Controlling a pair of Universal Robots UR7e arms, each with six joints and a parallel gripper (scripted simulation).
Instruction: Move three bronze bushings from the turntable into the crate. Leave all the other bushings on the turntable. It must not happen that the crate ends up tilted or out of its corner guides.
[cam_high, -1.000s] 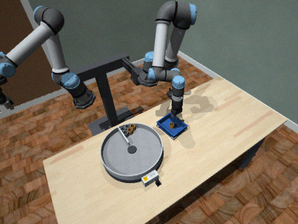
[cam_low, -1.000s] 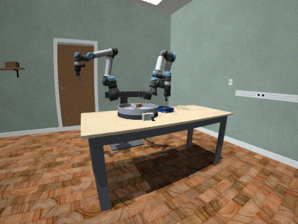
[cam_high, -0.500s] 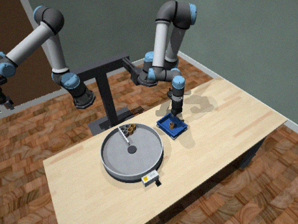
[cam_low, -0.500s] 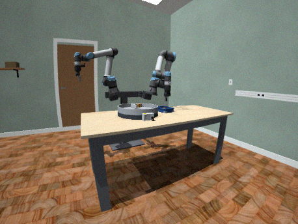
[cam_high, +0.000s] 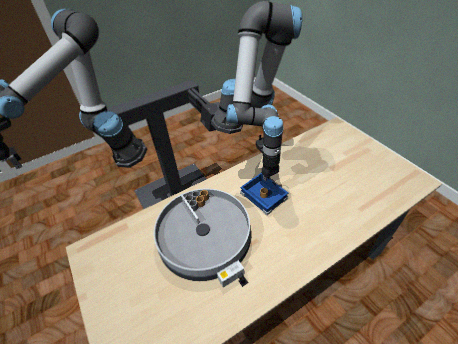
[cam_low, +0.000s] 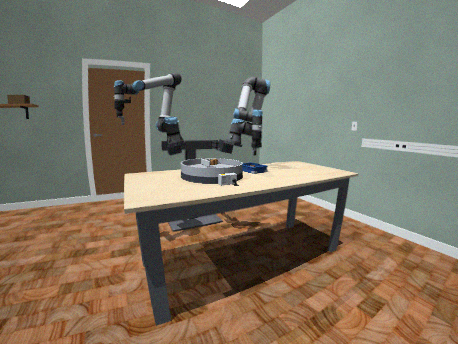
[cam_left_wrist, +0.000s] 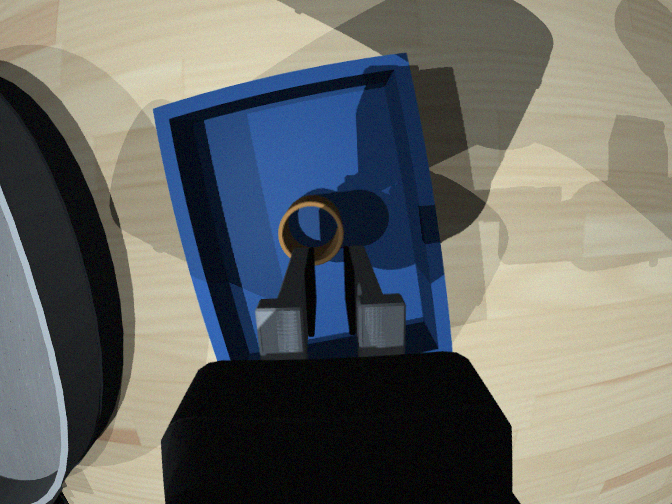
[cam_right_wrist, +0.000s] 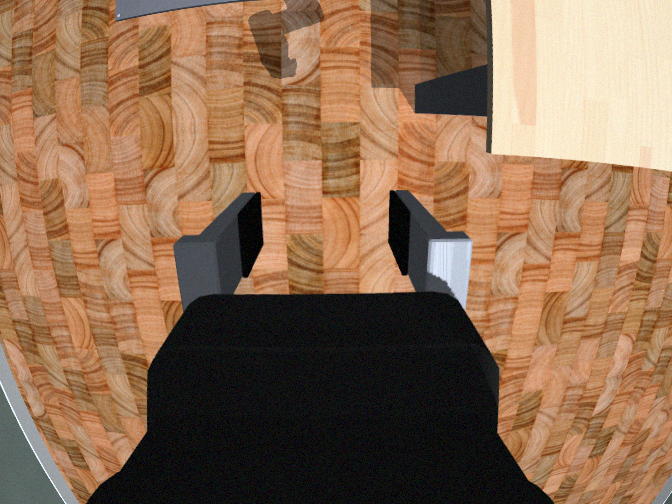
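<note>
Right now my left hand is 120 mm above the blue crate and 10 mm to the left of it. Round my left hand: turntable: 370 mm to the right, 90 mm below, 90 mm ahead.
</note>
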